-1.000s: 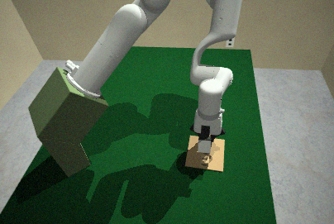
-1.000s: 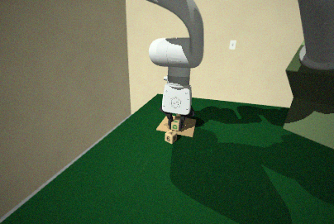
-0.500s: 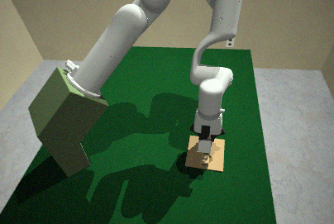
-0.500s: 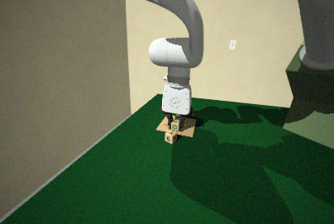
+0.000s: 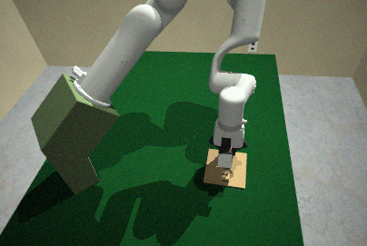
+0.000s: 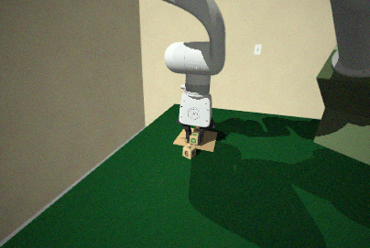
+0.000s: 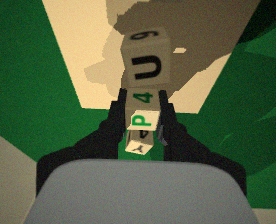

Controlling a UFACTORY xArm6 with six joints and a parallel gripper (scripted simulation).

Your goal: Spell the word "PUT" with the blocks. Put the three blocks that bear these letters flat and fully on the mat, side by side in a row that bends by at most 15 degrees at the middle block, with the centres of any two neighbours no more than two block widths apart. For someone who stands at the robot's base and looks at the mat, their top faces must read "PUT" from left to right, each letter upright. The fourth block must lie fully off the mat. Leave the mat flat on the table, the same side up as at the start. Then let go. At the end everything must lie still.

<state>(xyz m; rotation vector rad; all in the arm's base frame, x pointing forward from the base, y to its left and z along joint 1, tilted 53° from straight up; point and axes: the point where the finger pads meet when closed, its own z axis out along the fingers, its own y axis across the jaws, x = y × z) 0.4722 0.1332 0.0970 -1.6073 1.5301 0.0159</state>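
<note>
My gripper is now 10 mm above the P block. The rest, counted from my hand: mat 10 mm ahead, 50 mm to the right, 30 mm below.
</note>
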